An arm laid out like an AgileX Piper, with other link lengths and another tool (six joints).
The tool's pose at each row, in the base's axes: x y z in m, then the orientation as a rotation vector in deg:
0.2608, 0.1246, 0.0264, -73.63, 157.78, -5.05
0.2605, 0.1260, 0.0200, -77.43, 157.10, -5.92
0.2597, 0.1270, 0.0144, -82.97, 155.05, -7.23
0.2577, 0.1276, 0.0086, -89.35, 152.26, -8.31
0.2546, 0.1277, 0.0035, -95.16, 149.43, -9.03
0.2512, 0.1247, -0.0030, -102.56, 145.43, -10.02
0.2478, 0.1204, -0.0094, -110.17, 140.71, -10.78
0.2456, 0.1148, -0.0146, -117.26, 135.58, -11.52
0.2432, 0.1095, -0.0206, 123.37, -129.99, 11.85
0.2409, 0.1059, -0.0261, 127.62, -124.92, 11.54
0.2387, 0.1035, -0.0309, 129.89, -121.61, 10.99
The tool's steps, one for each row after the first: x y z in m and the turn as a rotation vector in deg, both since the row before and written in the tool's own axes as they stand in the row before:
-0.0005, 0.0017, 0.0063, -0.03, 1.07, -2.49
-0.0001, 0.0018, 0.0055, 0.33, 0.86, -3.88
0.0007, 0.0026, 0.0055, 0.21, 0.73, -4.55
0.0014, 0.0033, 0.0048, 0.06, 0.56, -4.20
0.0041, 0.0025, 0.0063, 0.11, 0.75, -5.44
0.0049, 0.0025, 0.0064, 0.04, 0.60, -5.77
0.0056, 0.0014, 0.0054, 0.17, 0.45, -5.61
0.0051, 0.0022, 0.0062, -0.13, 0.46, -5.32
0.0032, 0.0026, 0.0056, -0.37, 0.16, -4.24
0.0018, 0.0026, 0.0048, -0.58, 0.15, -2.58

